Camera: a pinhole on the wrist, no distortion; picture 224 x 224 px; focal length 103.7 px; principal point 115.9 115.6 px. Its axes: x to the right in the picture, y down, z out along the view. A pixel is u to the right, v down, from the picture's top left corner.
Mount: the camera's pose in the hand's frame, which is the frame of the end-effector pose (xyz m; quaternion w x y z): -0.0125 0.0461 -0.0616 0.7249 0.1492 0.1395 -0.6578
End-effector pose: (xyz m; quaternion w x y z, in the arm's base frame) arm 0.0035 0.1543 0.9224 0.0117 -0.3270 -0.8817 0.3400
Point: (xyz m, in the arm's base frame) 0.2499 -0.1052 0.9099
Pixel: outside the picture
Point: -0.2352 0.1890 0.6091
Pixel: 70 217
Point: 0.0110 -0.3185 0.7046
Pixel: 103 72
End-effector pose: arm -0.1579 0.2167 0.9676 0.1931 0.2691 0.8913 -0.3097
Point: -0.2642 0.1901 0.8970
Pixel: 156 201
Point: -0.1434 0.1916 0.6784
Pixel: 41 183
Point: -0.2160 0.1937 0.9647
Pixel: 182 161
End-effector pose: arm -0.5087 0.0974 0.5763 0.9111 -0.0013 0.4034 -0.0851
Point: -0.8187 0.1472 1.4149
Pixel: outside the picture
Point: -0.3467 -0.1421 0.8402
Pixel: 139 104
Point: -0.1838 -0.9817 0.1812
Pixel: outside the picture
